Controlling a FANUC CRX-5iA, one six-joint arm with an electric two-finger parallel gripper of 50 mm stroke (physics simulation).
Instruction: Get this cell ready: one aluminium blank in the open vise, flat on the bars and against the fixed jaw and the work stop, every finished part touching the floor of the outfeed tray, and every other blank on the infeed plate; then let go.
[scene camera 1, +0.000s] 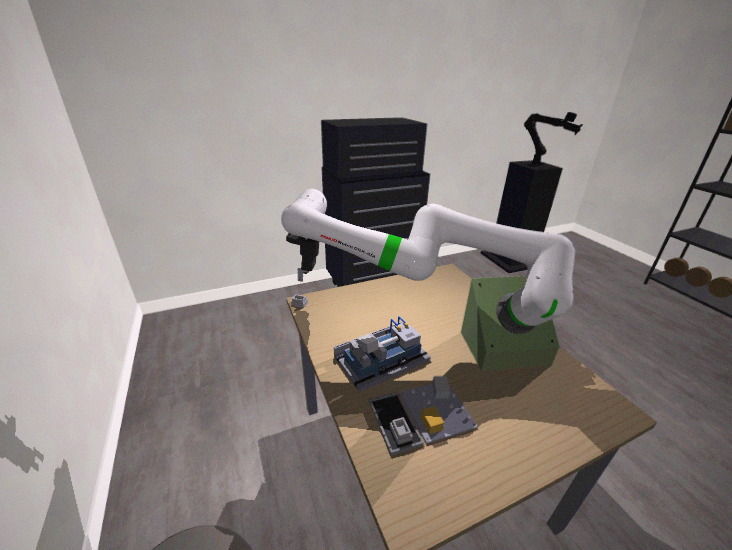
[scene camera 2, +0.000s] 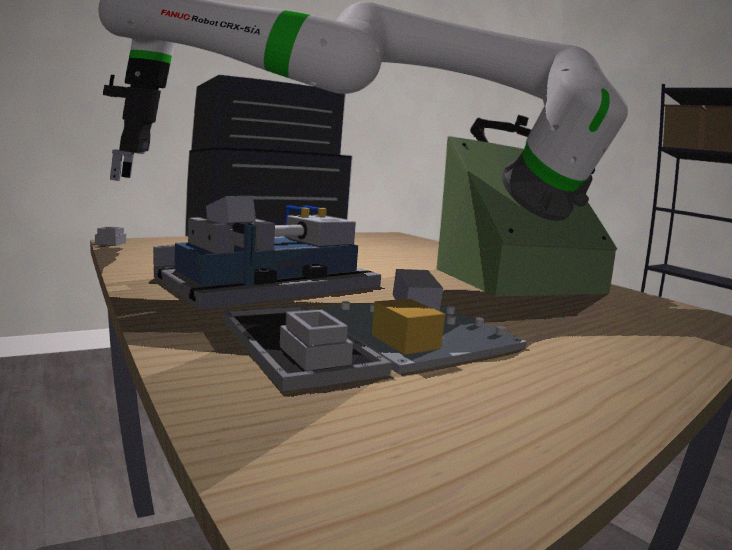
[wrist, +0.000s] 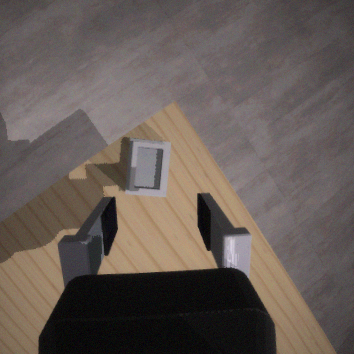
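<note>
My gripper is open and empty above the far-left table corner. A grey finished part with a pocket on top stands at that corner, below and ahead of the fingers in the wrist view. A grey blank lies tilted on top of the jaws of the vise. Another pocketed part stands upright in the outfeed tray. A grey blank and a yellow block are on the infeed plate.
The vise's cylinder block carries blue hoses and brass fittings. A blue upright stands at the vise's near side. The green robot base is on the right. The part at the corner is near two table edges.
</note>
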